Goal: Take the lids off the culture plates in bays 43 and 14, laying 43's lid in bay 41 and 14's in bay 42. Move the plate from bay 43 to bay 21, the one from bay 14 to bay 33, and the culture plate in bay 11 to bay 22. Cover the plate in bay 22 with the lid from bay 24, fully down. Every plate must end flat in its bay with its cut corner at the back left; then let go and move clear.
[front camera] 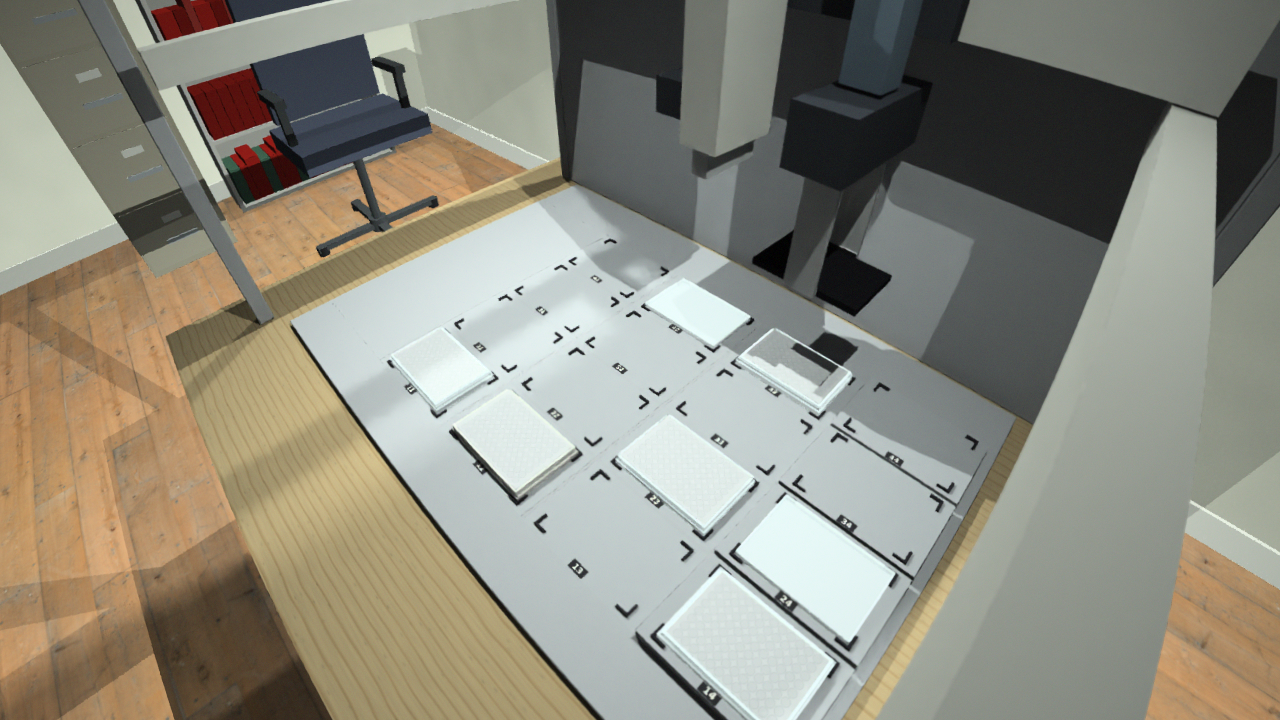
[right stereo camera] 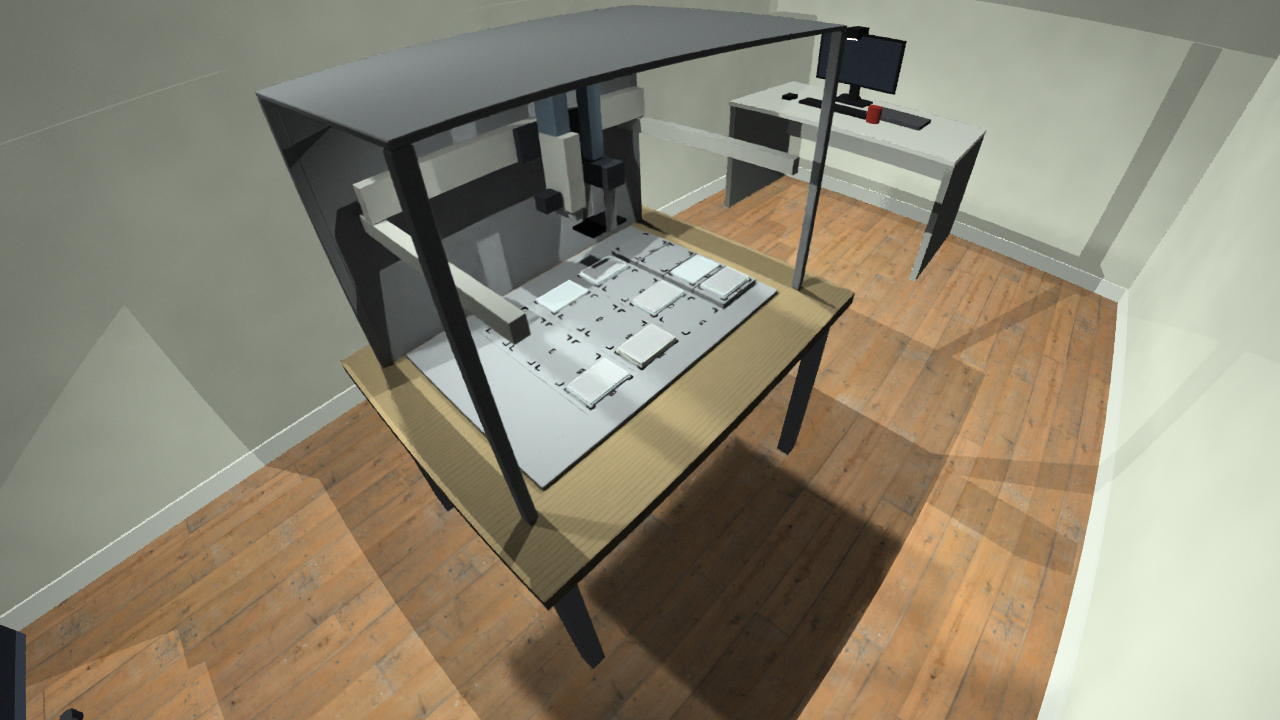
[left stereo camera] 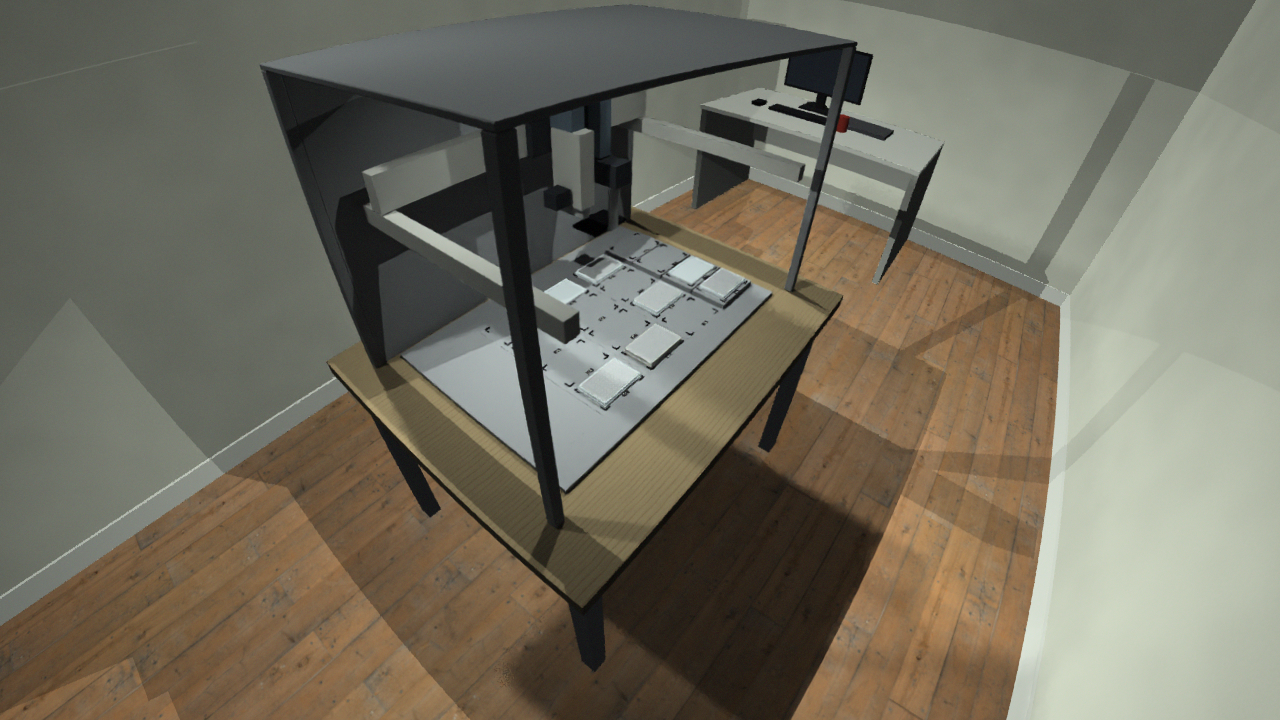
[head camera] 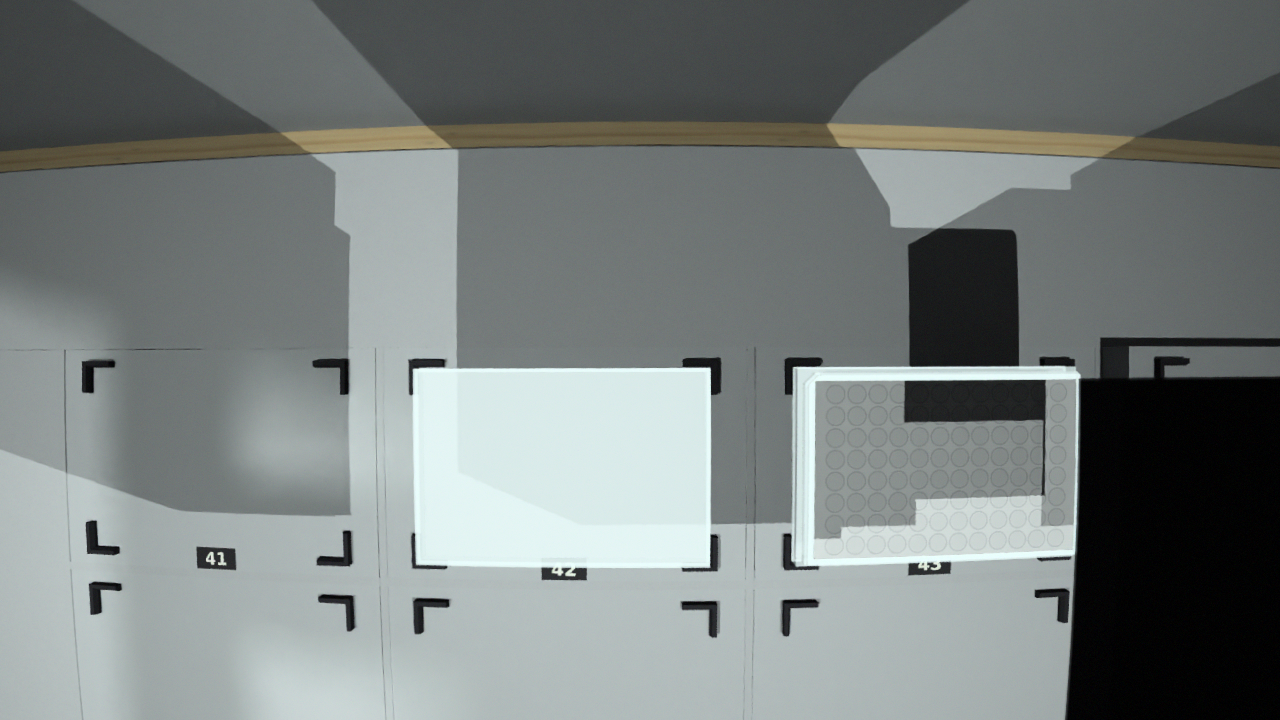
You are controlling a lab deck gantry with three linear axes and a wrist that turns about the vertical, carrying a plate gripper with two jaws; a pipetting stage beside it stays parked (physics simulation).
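Places are measured from the robot's base along level axes (x ahead, y left, z up), in metres.
Where they show: gripper, fingertip midpoint: (front camera: pixel 821 270) (right stereo camera: pixel 599 224) (left stereo camera: pixel 599 223); robot's base at its link origin: (front camera: pixel 390 362) (right stereo camera: pixel 591 408) (left stereo camera: pixel 605 409).
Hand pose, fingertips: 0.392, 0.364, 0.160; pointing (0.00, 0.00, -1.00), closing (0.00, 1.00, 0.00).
Each offset is from my fingertips to the top centre of the thing, as dx, dy, dz. "*": to the spot under its first point.
My gripper (front camera: pixel 834 270) is shut on a black lid {+0.000, +0.000, +0.006} (front camera: pixel 854 284) (head camera: pixel 1172 546) (left stereo camera: pixel 590 224) (right stereo camera: pixel 592 227), held level and high at the back, right of bay 43 in the head view. The uncovered clear plate {+0.000, +0.000, -0.145} (front camera: pixel 780 354) (head camera: pixel 948 461) sits in bay 43, its cut corner at the back left. A pale lid {-0.164, +0.000, -0.152} (front camera: pixel 698 310) (head camera: pixel 562 465) lies in bay 42. The culture plate in bay 14 {* +0.165, -0.323, -0.131} (front camera: pixel 747 649) shows its wells. The culture plate in bay 11 {* -0.321, -0.322, -0.145} (front camera: pixel 440 365) and the pale lid in bay 24 {* +0.168, -0.219, -0.137} (front camera: pixel 816 568) lie flat. Bays 21, 22, 33 and 41 hold no plate or lid.
A cream-edged plate {-0.164, -0.321, -0.145} (front camera: pixel 515 440) sits in bay 12 and a clear plate {+0.000, -0.214, -0.145} (front camera: pixel 687 470) in bay 23. The parked pipetting stage (front camera: pixel 729 76) hangs beside my gripper. Right-hand bays have raised edges, and the back wall stands behind the deck.
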